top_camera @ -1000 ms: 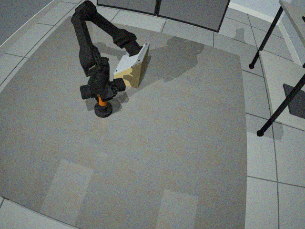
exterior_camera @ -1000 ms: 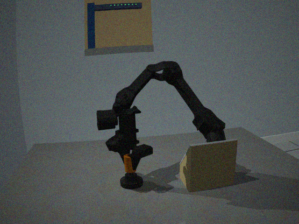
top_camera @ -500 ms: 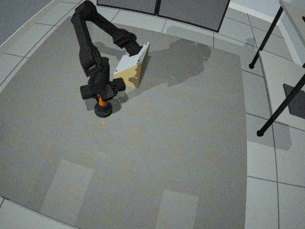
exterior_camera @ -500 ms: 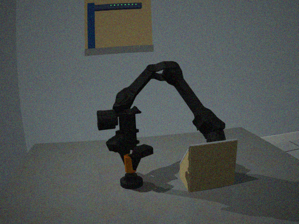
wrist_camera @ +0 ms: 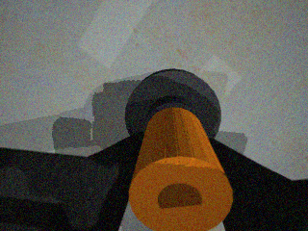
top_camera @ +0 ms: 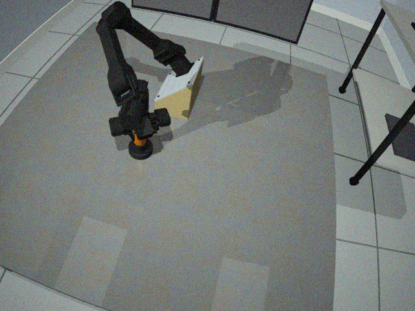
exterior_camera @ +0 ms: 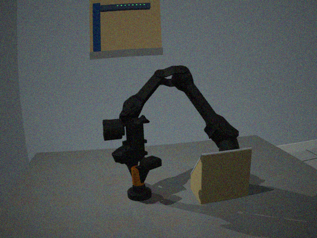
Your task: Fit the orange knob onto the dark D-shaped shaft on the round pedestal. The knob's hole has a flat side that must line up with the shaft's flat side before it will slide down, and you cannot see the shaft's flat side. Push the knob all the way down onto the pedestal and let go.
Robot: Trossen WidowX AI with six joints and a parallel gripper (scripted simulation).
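The dark round pedestal is 30 mm below my gripper tip. The rest, counted from my gripper tip: orange knob (20 mm above).
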